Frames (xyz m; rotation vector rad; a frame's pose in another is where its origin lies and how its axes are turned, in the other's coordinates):
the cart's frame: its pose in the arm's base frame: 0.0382 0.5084 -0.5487 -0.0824 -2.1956 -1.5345
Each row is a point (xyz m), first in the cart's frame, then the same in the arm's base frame.
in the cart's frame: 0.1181 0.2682 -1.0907
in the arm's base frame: 0.3755 -0.3997 0.0319
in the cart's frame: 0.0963 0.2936 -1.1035
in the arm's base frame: 0.4069 -0.3972 0.0490
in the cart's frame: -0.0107 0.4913 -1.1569
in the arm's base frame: 0.5801 -0.3487 0.1940
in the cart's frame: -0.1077 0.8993 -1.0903
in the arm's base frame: 0.7682 -0.1147 0.4943
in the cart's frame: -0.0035 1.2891 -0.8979
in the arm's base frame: 0.7293 0.1843 0.8244
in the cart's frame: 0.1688 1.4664 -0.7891
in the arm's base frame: 0.5930 0.3136 1.0184
